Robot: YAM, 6 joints.
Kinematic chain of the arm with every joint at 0, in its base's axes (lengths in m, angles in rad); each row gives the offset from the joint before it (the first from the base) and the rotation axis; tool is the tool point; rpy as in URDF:
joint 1: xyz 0 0 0.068 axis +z
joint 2: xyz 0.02 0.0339 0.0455 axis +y
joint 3: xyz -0.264 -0.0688 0 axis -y
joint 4: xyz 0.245 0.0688 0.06 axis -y
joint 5: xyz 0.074 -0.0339 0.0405 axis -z
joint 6: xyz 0.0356 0 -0.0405 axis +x
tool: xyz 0 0 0 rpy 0 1.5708 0
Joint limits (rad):
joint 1: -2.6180..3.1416
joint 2: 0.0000..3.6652
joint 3: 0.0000..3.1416
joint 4: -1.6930..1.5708
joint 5: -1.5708..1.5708
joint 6: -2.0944..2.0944
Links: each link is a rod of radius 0.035 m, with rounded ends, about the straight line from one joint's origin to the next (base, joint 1, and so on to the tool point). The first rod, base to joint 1, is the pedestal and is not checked.
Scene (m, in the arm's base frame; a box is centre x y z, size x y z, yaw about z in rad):
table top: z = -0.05
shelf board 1: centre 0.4 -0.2 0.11 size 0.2 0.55 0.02 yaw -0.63
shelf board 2: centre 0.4 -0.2 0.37 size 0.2 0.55 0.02 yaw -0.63
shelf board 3: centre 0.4 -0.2 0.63 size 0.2 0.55 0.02 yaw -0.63
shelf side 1: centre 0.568 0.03 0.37 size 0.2 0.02 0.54 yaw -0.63
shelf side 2: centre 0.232 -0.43 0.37 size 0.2 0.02 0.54 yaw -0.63
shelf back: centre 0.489 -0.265 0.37 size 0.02 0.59 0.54 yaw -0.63
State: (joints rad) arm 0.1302 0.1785 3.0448 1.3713 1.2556 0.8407
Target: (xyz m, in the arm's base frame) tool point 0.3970 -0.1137 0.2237
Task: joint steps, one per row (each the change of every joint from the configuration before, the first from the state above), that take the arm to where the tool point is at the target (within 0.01 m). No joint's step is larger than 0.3 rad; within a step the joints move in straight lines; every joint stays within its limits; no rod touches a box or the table.
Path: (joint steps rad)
1: -0.0092 0.1461 -0.2750 -0.0404 0.0290 0.0000
2: -0.0092 0.1461 -0.2751 -0.0404 0.0290 0.0000
3: -0.0092 0.1461 -0.2750 -0.0404 0.0291 0.0000
4: -0.0092 0.1461 -0.2751 -0.0404 0.0290 0.0000
5: -0.0092 0.1462 -0.2750 -0.0403 0.0290 0.0000
6: -0.0092 0.1461 -0.2750 -0.0404 0.0290 0.0000
7: -0.0092 0.1461 -0.2751 -0.0404 0.0291 0.0000
8: -0.0092 0.1461 -0.2750 -0.0404 0.0290 0.0000
9: -0.0092 0.1461 -0.2750 -0.0404 0.0290 0.0000
10: -0.1208 0.2401 0.2808 -0.0190 -0.0687 0.0000
11: -0.1208 0.2401 0.2809 -0.0191 -0.0688 0.0000

